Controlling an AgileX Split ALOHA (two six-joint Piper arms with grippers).
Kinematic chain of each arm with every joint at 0, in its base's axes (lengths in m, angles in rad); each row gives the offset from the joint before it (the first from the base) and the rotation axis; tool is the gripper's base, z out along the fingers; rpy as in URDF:
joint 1: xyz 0 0 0.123 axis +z
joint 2: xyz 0 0 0 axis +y
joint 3: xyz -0.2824 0 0.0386 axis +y
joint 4: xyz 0.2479 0 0.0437 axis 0.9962 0 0.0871
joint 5: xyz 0 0 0 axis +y
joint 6: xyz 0.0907 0 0.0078 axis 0.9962 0 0.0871
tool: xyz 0 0 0 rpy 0 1.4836 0
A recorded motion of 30 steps. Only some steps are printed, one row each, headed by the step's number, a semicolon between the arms.
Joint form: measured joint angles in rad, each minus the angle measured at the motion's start. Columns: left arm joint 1, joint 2, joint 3, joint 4, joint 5, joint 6; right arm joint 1, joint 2, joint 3, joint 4, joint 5, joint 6.
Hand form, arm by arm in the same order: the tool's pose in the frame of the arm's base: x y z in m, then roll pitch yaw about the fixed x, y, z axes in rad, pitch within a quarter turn. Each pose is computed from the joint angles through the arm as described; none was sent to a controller.
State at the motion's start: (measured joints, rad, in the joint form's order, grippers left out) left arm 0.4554 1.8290 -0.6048 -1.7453 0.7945 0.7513; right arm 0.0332 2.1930 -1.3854 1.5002 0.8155 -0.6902
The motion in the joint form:
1: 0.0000 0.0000 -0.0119 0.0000 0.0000 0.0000; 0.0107 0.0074 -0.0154 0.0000 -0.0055 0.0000
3: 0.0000 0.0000 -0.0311 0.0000 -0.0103 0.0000; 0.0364 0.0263 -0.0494 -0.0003 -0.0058 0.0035
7: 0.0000 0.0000 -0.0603 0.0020 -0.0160 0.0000; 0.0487 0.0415 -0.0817 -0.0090 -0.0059 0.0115
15: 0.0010 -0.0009 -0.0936 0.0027 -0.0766 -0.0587; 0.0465 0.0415 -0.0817 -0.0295 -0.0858 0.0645
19: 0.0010 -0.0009 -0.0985 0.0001 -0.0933 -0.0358; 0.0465 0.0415 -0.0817 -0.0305 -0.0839 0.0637
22: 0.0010 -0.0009 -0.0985 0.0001 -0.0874 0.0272; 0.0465 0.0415 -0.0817 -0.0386 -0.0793 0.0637
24: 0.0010 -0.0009 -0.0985 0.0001 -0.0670 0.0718; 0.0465 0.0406 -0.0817 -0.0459 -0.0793 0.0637
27: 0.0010 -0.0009 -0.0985 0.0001 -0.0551 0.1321; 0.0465 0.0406 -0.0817 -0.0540 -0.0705 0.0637
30: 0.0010 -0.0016 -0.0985 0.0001 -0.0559 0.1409; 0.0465 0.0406 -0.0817 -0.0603 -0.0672 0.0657
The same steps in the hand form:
1: 0.2751 0.0634 0.1168 -2.2058 -0.2208 -1.9940; 0.4427 0.0854 0.1367 2.0881 0.1445 2.6728
3: 0.2796 0.0663 0.1194 -2.2016 -0.2016 -1.9904; 0.4470 0.0972 0.1367 2.0807 0.1548 2.6956
7: 0.2864 0.0700 0.1240 -2.1878 -0.1762 -1.9922; 0.4517 0.1031 0.1375 2.0775 0.1660 2.7090
15: 0.2935 0.0783 0.1268 -2.2175 -0.1709 -1.9233; 0.4557 0.0971 0.1337 2.1263 0.1608 2.6393
19: 0.2945 0.0801 0.1268 -2.2234 -0.1423 -1.9255; 0.4556 0.0972 0.1337 2.1262 0.1611 2.6418
22: 0.2946 0.0796 0.1272 -2.2144 -0.0947 -1.9672; 0.4550 0.0974 0.1335 2.1293 0.1626 2.6509
24: 0.2948 0.0782 0.1284 -2.1967 -0.0672 -2.0052; 0.4547 0.0973 0.1335 2.1337 0.1664 2.6562
27: 0.2950 0.0774 0.1290 -2.1859 -0.0227 -2.0467; 0.4539 0.0978 0.1334 2.1350 0.1659 2.6683
30: 0.2949 0.0775 0.1292 -2.1860 -0.0146 -2.0514; 0.4535 0.0979 0.1332 2.1375 0.1654 2.6742

